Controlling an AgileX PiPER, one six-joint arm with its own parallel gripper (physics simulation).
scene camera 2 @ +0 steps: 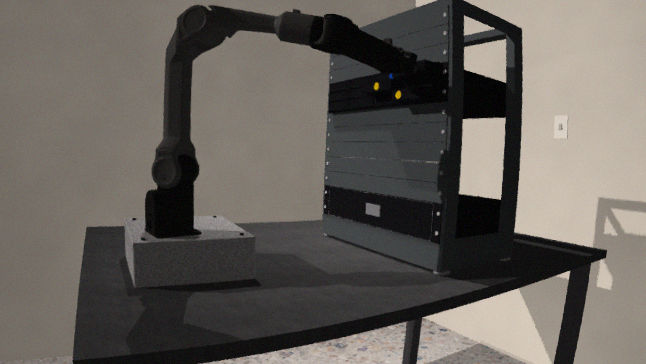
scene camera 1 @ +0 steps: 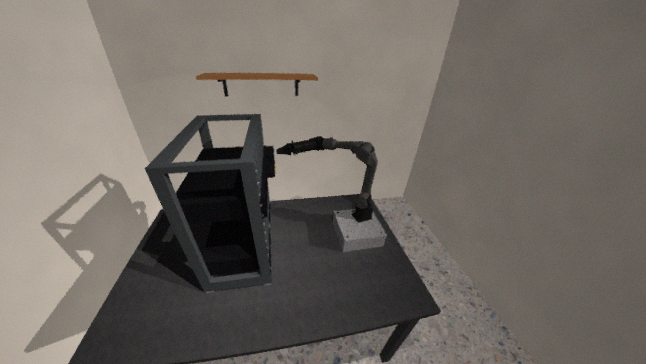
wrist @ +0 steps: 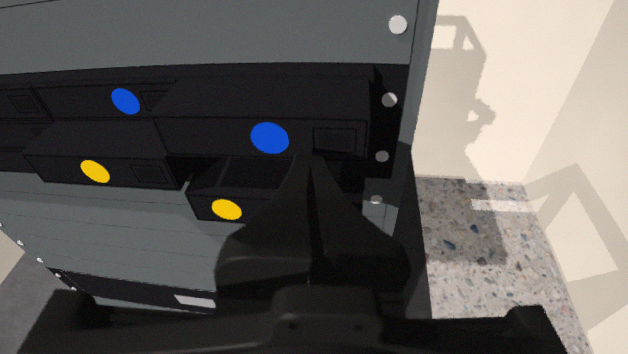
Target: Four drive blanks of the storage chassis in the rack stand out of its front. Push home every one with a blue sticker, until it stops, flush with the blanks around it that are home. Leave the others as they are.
Labels:
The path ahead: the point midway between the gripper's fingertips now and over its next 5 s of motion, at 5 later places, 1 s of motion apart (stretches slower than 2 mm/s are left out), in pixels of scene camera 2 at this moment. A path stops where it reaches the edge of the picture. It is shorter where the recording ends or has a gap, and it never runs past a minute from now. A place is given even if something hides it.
My gripper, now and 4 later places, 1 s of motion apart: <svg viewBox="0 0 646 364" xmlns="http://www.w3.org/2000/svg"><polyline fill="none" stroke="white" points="411,69 411,71 417,72 404,66 366,49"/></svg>

